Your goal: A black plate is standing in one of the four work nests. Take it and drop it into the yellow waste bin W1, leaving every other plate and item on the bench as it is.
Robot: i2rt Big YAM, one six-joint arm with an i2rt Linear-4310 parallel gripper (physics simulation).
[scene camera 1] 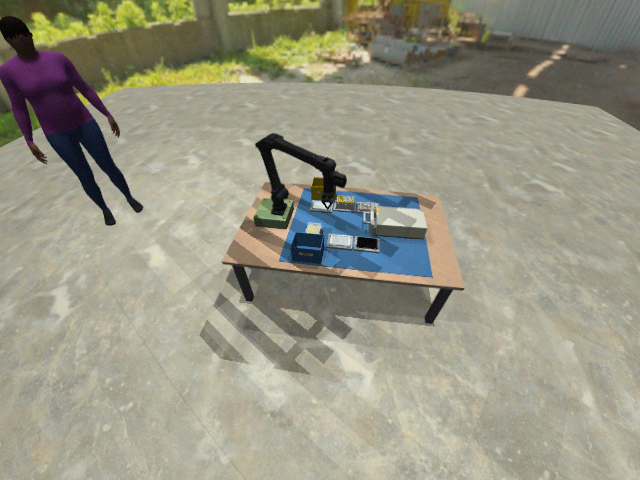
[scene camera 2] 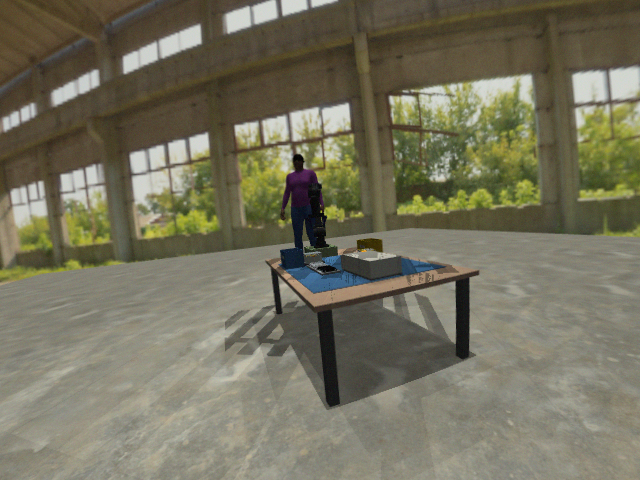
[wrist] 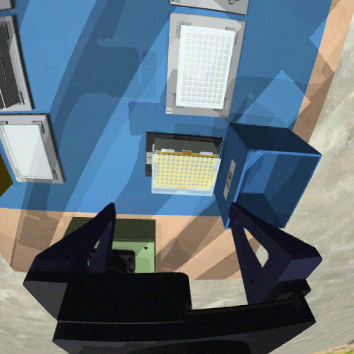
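Observation:
The black plate lies flat in a grey-rimmed nest at the front of the mat, right of the nest with a white gridded plate. In the wrist view a corner of a nest shows at the top edge, but the black plate does not show. The yellow bin W1 stands at the back left of the mat, partly behind the arm in scene camera 1. My gripper is open and empty, pointing down high above the mat's base-side part.
A blue bin stands front left, beside a yellow dotted rack. A nest with a pale plate and a dark nest item are at the back. A grey-white box stands right.

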